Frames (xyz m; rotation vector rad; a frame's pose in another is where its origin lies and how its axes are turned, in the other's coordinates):
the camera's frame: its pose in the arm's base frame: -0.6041 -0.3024 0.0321 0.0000 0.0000 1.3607
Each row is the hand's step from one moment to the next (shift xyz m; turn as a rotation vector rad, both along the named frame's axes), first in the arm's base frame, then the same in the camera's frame.
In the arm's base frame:
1: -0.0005 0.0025 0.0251 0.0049 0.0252 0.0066
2: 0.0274 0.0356 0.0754 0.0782 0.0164 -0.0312
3: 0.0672 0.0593 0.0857 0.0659 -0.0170 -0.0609
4: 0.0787 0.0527 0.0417 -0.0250 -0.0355 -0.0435
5: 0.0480 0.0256 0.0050 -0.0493 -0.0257 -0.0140
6: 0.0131 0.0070 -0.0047 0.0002 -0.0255 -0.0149
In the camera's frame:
1: 0.0023 0.0010 0.0251 0.0257 0.0005 0.0066
2: 0.0405 -0.0194 0.0754 0.0323 -0.0731 -0.0312
3: 0.0720 -0.0534 0.0857 -0.0029 -0.0680 -0.0609
4: 0.0680 -0.0660 0.0417 -0.0399 0.0170 -0.0435
5: 0.0350 -0.0416 0.0050 -0.0354 0.0429 -0.0140
6: 0.0096 -0.0114 -0.0047 -0.0249 -0.0055 -0.0149

